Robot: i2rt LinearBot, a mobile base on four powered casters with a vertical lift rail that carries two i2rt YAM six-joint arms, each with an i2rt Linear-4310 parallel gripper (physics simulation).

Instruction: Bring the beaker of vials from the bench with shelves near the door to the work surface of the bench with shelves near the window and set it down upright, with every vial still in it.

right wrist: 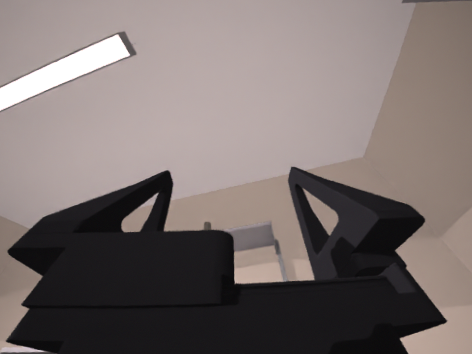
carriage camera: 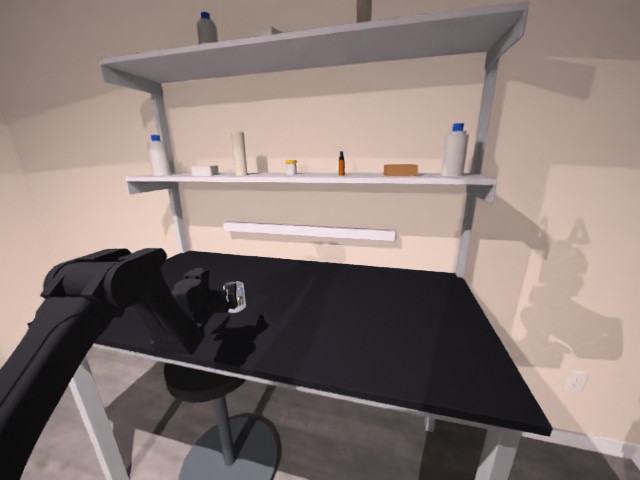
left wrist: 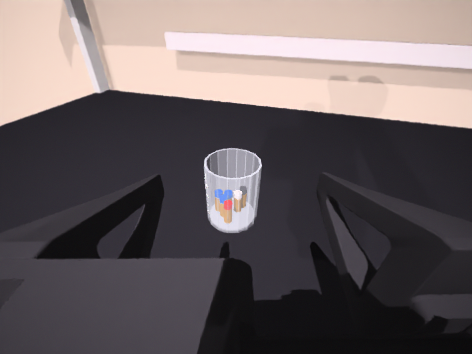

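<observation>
A clear beaker (carriage camera: 240,289) (left wrist: 233,172) stands upright on the black work surface (carriage camera: 361,320) (left wrist: 375,165) of a bench with shelves. Several small vials (left wrist: 228,206) with blue, red, white and dark caps are inside the beaker, near its bottom. My left gripper (carriage camera: 231,296) (left wrist: 240,182) is open, and its fingers point toward the beaker. In the left wrist view the beaker shows between the two fingertips, a little nearer the left one, and is not gripped; in the carriage view the gripper partly hides it. My right gripper (right wrist: 230,175) is open and empty, tilted up toward the ceiling.
A middle shelf (carriage camera: 310,178) holds bottles, boxes, a cylinder and a small jar above the bench. An upper shelf (carriage camera: 320,51) is above it. A white rail (carriage camera: 310,230) runs along the wall. A round stool (carriage camera: 206,384) stands at the bench's front edge.
</observation>
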